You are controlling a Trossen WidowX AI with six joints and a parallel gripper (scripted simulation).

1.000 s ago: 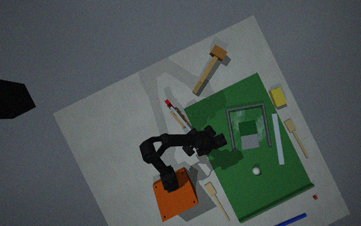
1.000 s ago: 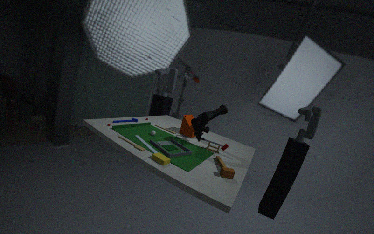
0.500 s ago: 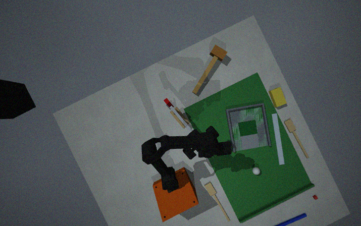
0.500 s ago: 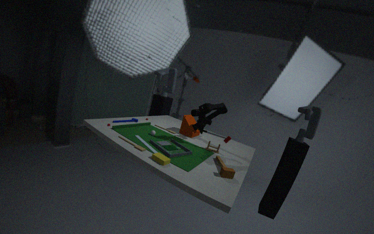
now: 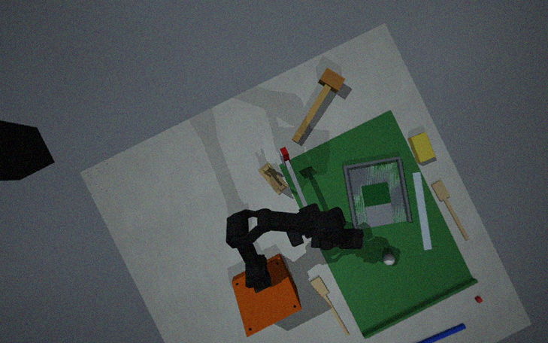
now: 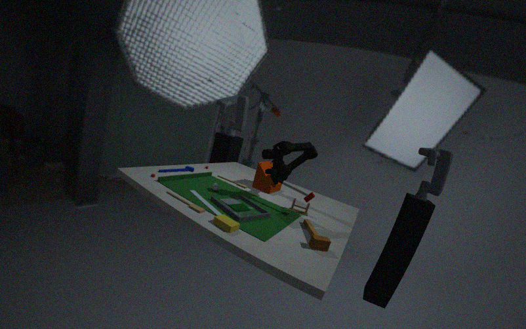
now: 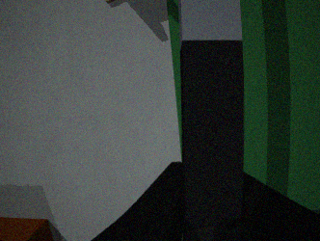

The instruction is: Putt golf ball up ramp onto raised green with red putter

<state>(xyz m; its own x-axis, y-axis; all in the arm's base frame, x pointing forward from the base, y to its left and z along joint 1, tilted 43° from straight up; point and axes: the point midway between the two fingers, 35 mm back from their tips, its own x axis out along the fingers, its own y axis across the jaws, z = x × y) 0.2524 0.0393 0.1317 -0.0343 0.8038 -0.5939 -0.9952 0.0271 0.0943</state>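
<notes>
Now: the red putter 120 mm to the left of my gripper tip, 20 mm above it and 10 mm ahead of it. Also, from my gripper tip: white golf ball (290 mm to the right, 200 mm ahead, 100 mm below); then small wooden rack (180 mm to the left, 90 mm below, 50 mm behind); then white strip (400 mm ahead, 200 mm to the right, 120 mm below).
</notes>
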